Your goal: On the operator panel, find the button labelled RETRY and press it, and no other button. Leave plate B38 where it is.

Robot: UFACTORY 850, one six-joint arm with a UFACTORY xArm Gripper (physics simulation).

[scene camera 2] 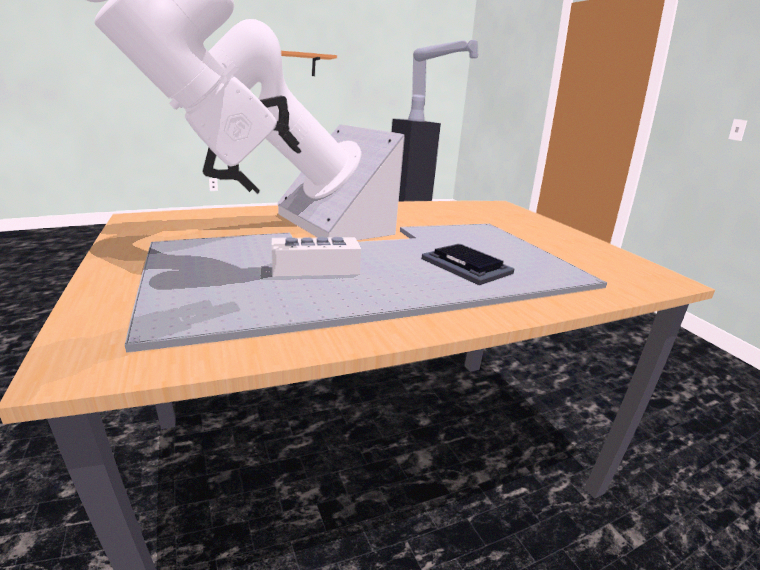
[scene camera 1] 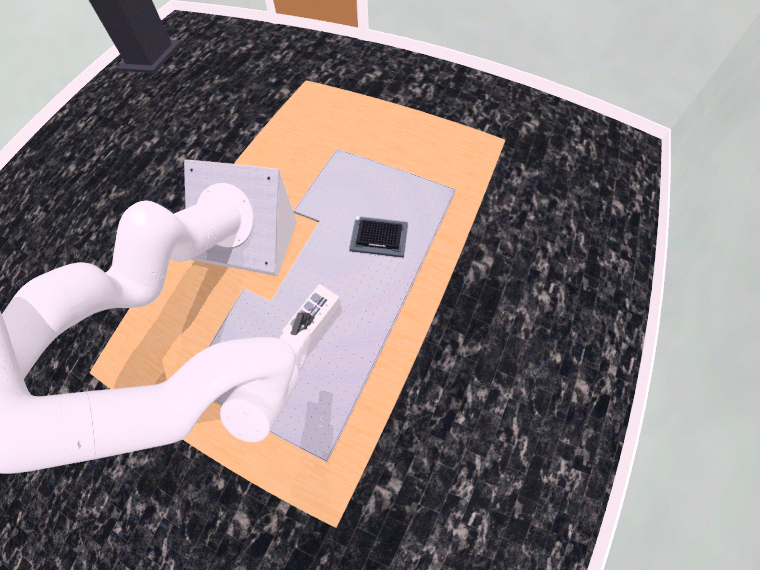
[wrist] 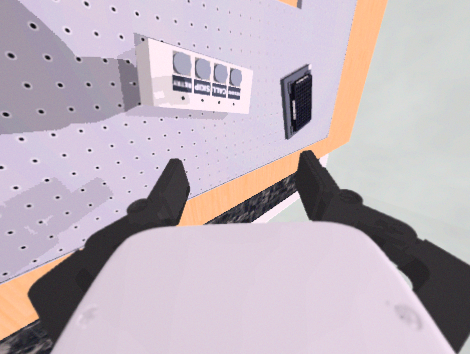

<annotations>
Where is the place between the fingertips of my gripper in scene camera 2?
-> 277, 170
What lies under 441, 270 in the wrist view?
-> My gripper.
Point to an operator panel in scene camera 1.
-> At 323, 310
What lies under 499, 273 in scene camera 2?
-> A plate holder.
</annotations>
